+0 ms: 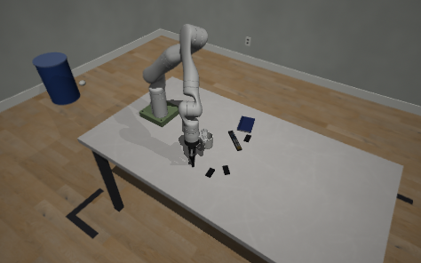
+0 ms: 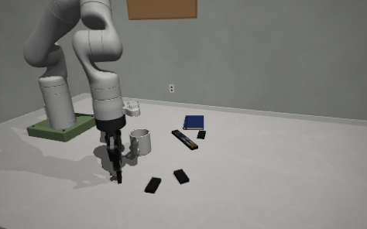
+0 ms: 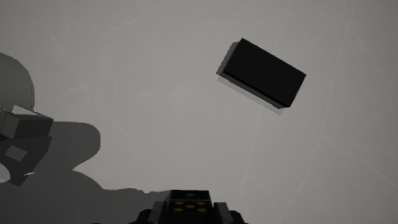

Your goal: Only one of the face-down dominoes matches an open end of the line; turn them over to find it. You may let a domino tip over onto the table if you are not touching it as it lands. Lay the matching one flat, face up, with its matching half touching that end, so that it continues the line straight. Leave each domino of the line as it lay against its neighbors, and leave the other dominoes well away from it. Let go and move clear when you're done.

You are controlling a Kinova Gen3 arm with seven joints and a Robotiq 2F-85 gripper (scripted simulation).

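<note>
Right now my hand is 4 cm above the domino. From my hand the other things lie so: blue book: 8 cm ahead, 45 cm to the left, 6 cm below; then white mug: 2 cm behind, 16 cm to the left, 3 cm below.
</note>
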